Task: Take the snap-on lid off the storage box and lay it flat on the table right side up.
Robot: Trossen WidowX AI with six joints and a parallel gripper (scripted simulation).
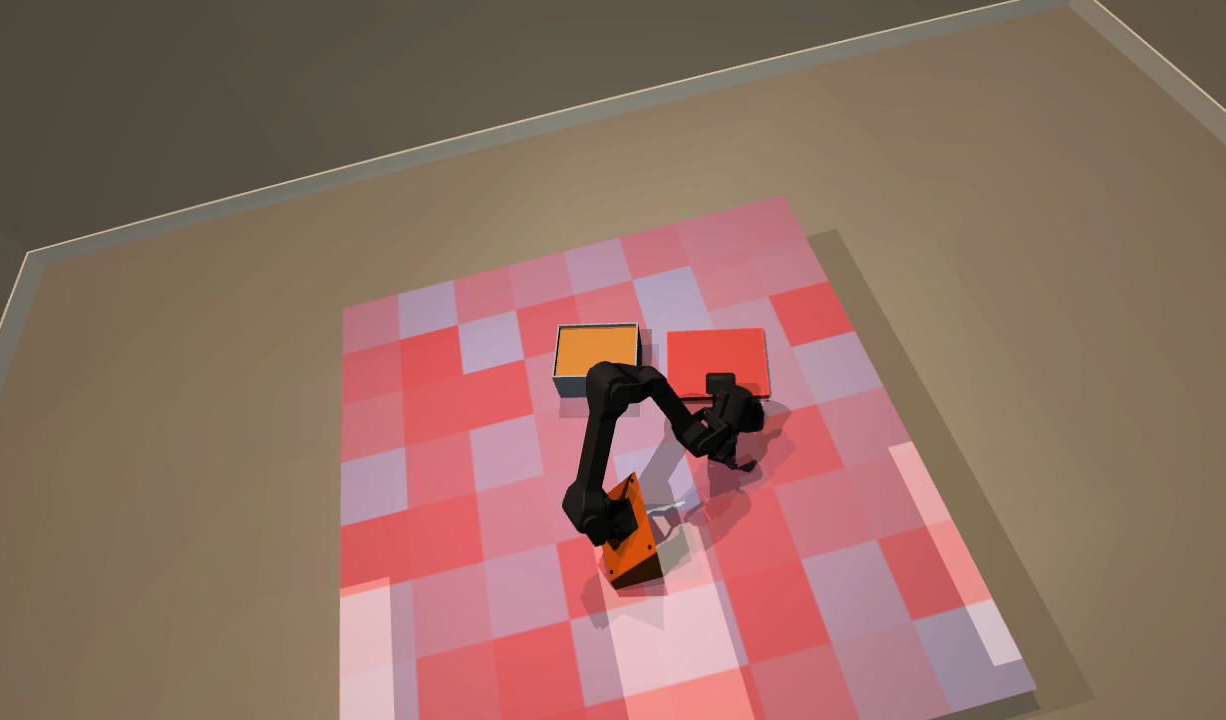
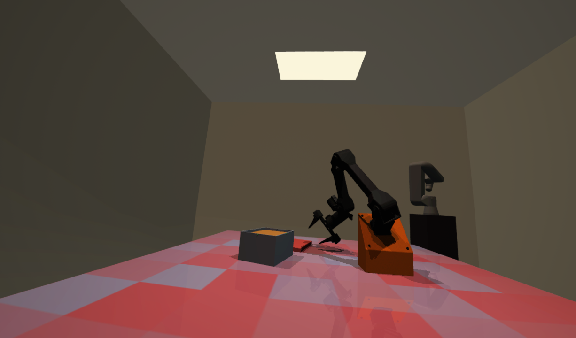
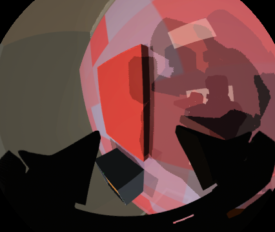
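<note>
Right now the lid is 12 cm ahead of my gripper tip, 4 cm to the right of it and 5 cm below it. From my gripper tip the other things lie so: storage box: 21 cm ahead, 23 cm to the left, 1 cm below.
</note>
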